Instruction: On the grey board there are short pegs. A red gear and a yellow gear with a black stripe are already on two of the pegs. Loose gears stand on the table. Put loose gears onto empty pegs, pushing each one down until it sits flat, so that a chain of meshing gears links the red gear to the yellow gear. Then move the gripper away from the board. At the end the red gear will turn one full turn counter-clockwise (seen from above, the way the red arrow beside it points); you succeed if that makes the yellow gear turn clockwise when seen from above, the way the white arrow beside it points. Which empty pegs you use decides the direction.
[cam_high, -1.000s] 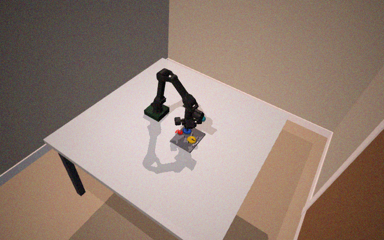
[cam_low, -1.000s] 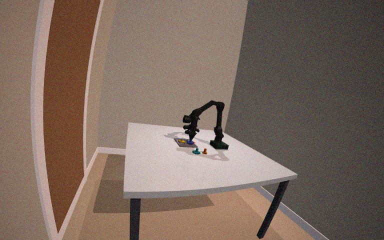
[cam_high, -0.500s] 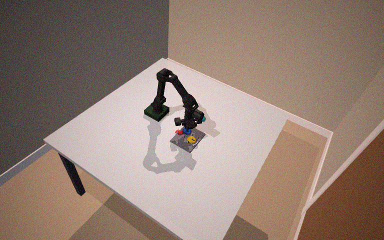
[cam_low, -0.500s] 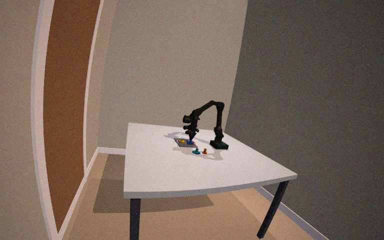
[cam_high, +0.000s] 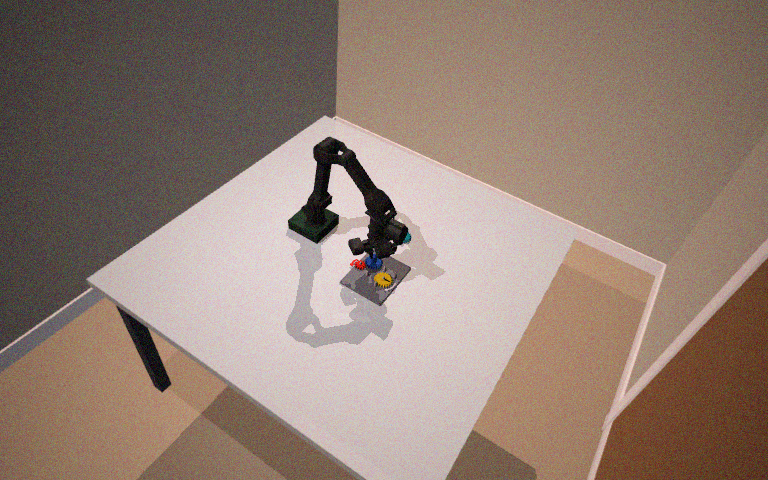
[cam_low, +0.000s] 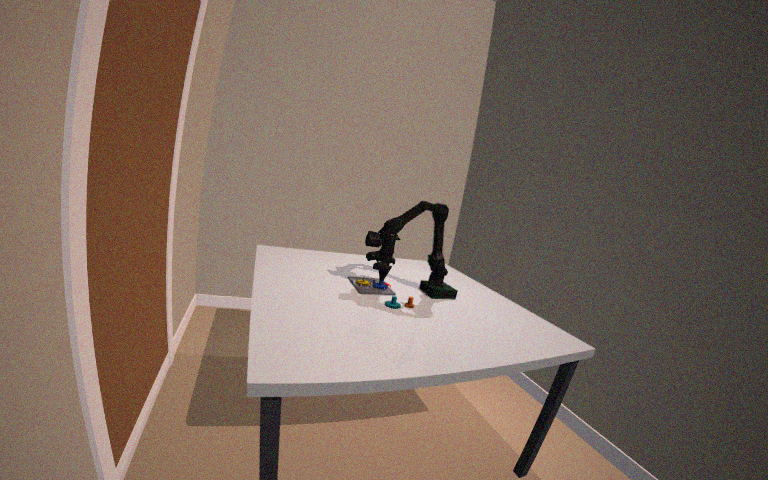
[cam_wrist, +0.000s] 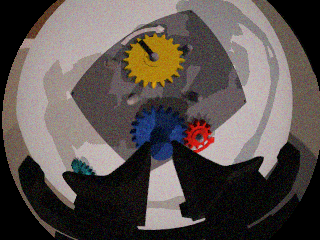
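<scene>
Right now the blue gear is 10 mm below my gripper tip. Round my gripper tip: red gear: 40 mm to the right, 30 mm below, 30 mm behind; then yellow gear: 70 mm ahead, 40 mm to the right, 20 mm below; then teal gear: 190 mm to the left, 30 mm below, 10 mm ahead.
</scene>
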